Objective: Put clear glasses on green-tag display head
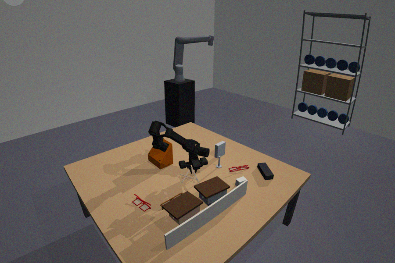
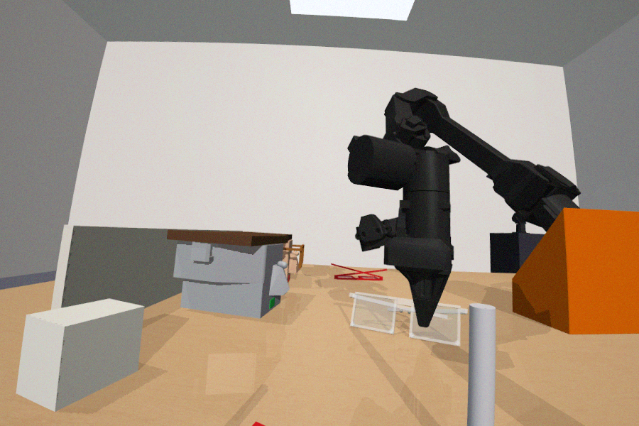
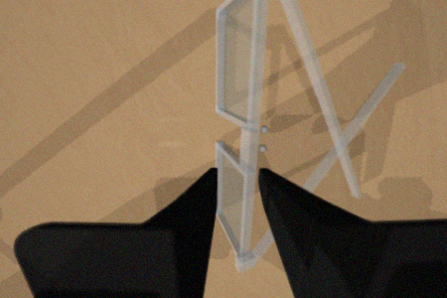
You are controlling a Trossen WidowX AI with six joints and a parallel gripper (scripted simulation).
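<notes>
My gripper tip is now 60 mm short of the grey stand post, 200 mm to the right of it and 10 mm below it. Also, from my gripper tip: grey display head 230 mm ahead, 110 mm to the right, 40 mm above; white block 300 mm ahead, 120 mm to the left, 10 mm above; white panel 350 mm ahead, 230 mm to the right, 40 mm above.
</notes>
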